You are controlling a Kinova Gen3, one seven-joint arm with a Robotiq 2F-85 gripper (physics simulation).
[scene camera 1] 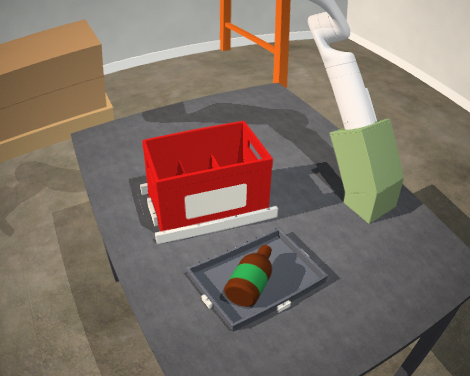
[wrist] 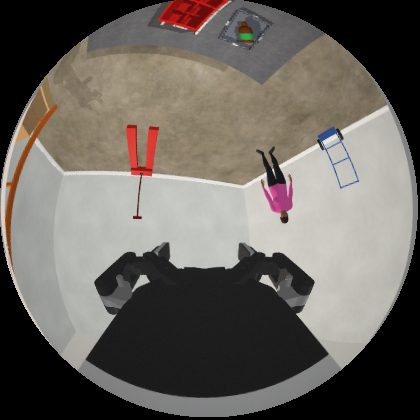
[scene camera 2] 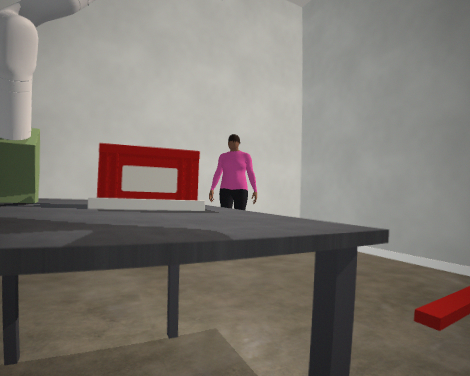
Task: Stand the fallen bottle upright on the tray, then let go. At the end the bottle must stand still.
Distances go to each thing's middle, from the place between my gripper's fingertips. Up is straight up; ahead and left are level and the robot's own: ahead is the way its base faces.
Labels:
My gripper is now 350 mm past the red crate (scene camera 1: pixel 196 176), 100 mm to the left of it and 870 mm above it. From my hand the other things lie so: grey tray (scene camera 1: pixel 294 274) (300 mm behind, 180 mm to the left, 940 mm below).

